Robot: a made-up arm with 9 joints. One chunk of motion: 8 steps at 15 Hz.
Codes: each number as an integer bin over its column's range. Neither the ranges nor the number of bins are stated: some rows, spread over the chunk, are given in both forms.
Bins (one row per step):
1: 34 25 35 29 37 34 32 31 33
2: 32 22 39 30 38 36 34 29 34
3: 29 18 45 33 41 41 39 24 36
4: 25 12 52 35 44 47 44 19 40
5: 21 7 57 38 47 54 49 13 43
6: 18 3 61 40 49 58 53 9 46
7: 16 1 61 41 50 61 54 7 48
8: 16 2 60 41 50 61 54 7 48
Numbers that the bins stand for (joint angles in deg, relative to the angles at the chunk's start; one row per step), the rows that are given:
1: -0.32 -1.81 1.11 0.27 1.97 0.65 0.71 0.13 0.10
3: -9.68 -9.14 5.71 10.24 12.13 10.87 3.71 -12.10 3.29
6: -30.29 -24.86 13.08 27.68 32.44 35.70 9.71 -38.29 13.92
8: -34.03 -25.90 12.62 30.17 34.98 40.08 10.14 -41.78 16.05
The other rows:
2: -4.06 -4.95 2.95 2.76 4.51 3.57 1.57 -3.37 1.16
4: -17.17 -15.43 8.94 15.22 19.75 19.63 5.86 -20.83 7.54
5: -24.67 -20.67 11.24 22.70 27.37 29.86 8.00 -31.30 10.73
7: -34.03 -26.95 13.08 30.17 34.98 40.08 10.14 -41.78 16.05

